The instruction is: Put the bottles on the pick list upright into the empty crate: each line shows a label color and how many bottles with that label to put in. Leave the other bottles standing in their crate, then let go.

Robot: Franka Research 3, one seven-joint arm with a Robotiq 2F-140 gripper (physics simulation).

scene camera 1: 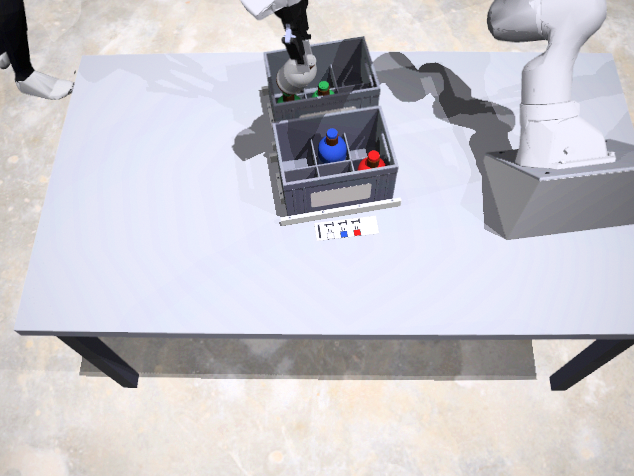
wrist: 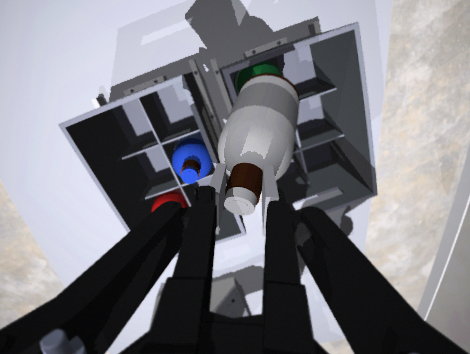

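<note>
My gripper (scene camera 1: 302, 55) (wrist: 244, 179) is shut on the neck of the white bottle (scene camera 1: 296, 76) (wrist: 260, 130). The bottle hangs strongly tilted over the left part of the far crate (scene camera 1: 367, 66) (wrist: 356, 100), its base toward the left in the scene view. Green bottles (scene camera 1: 323, 89) (wrist: 260, 71) stand in the far crate, partly hidden. In the near crate (scene camera 1: 383, 189) (wrist: 92, 150), a blue bottle (scene camera 1: 332, 149) (wrist: 192, 156) stands upright in the back middle compartment and a red bottle (scene camera 1: 372, 162) (wrist: 169, 201) in the front right one. The pick list (scene camera 1: 369, 225) shows white 1, blue 1, red 1.
The two crates stand close together, one behind the other, on the table (scene camera 1: 179, 266). A light rail (scene camera 1: 340, 211) lies along the near crate's front. The robot's base (scene camera 1: 550, 197) stands at the right. Thin dividers split both crates into compartments.
</note>
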